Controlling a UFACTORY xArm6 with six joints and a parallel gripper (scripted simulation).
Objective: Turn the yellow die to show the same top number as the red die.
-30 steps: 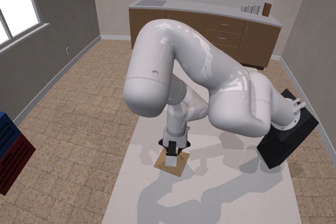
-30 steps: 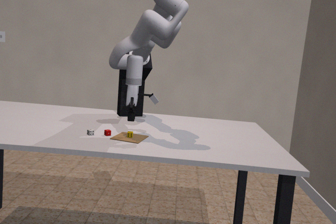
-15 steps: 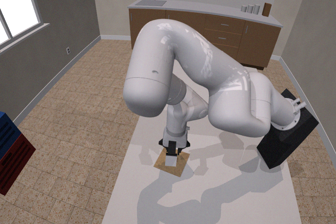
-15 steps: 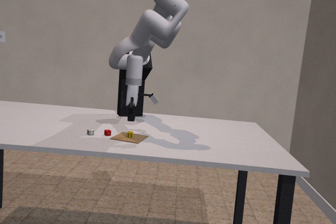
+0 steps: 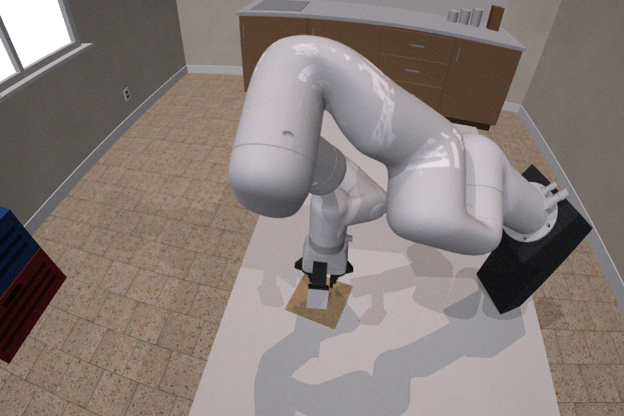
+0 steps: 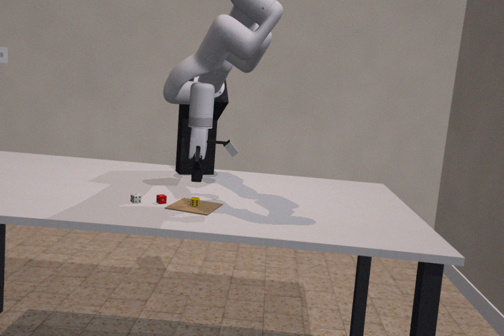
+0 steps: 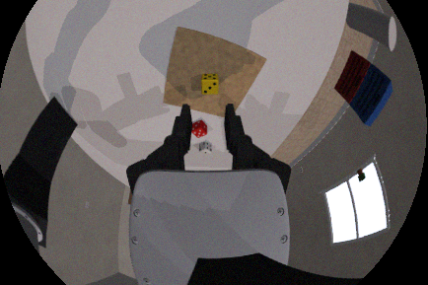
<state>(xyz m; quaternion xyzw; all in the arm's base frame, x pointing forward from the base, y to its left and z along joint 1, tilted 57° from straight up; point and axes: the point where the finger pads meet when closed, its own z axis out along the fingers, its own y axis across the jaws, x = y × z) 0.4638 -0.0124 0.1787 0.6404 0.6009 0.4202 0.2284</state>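
The yellow die lies 9 cm below my hand. From my hand the other things lie so: red die (11 cm to the right, 9 cm below, 1 cm behind); then mat (10 cm below); then white die (19 cm to the right, 9 cm below, 2 cm ahead).
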